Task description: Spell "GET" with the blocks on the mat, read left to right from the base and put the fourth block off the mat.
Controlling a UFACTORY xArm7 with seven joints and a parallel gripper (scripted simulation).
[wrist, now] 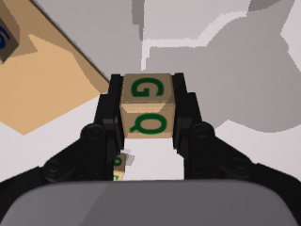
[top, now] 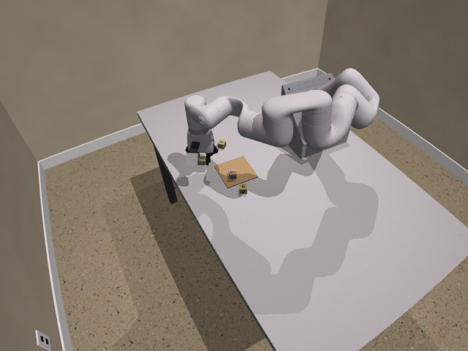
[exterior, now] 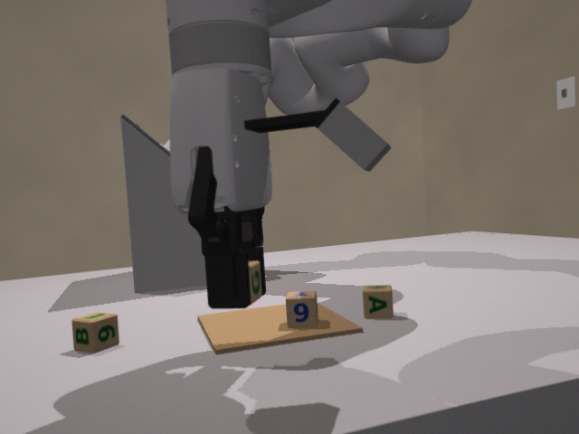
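Now: hand 12 cm past the tan mat, 5 cm to the right of it and 7 cm above it. Round my hand: wooden block (1 cm below).
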